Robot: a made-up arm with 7 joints.
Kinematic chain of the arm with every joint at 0, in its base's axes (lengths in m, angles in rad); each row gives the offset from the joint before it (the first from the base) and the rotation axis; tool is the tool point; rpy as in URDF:
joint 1: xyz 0 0 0.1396 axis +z
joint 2: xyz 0 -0.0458 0.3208 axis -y
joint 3: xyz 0 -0.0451 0.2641 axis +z
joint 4: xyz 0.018 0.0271 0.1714 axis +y
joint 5: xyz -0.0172 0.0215 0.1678 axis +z
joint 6: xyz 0 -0.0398 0.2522 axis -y
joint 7: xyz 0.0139 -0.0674 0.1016 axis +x
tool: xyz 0 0 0 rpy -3.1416 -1.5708 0
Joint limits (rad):
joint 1: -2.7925..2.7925
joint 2: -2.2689..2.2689
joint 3: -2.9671..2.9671
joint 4: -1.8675..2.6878
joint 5: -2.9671..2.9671
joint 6: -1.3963..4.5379
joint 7: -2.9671..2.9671
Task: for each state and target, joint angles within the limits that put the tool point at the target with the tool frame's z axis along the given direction. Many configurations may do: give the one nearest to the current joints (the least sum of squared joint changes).
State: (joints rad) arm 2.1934 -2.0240 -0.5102 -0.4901 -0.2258 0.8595 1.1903
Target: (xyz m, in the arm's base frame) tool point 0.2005 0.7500 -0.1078 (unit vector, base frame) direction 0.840 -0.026 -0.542
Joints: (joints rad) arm 1.4229 -2.2618 -0.7695 0.0663 -0.4121 0.4955 1.1903
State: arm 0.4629 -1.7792 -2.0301 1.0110 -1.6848 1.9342 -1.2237
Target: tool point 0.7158 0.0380 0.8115 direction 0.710 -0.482 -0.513
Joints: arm 0.5397 -1.0508 -2.0432 0.9186 -1.7885 2.7727 -1.2237
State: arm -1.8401 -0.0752 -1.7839 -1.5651 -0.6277 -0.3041 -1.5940
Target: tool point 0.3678 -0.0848 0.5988 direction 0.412 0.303 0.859
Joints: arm -1.4842 -0.6567 -1.6120 -1.8675 -0.8867 0.2392 -1.5940
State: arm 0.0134 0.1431 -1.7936 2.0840 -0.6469 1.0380 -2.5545
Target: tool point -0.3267 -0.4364 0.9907 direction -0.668 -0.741 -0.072
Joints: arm -0.4095 -0.0396 -1.9705 1.7450 -0.7214 1.6895 -2.5545
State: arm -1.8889 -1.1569 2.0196 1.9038 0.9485 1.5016 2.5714
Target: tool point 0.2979 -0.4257 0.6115 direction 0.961 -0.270 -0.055
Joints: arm -1.6756 -1.0398 1.6374 1.5989 0.9403 1.8182 2.5714
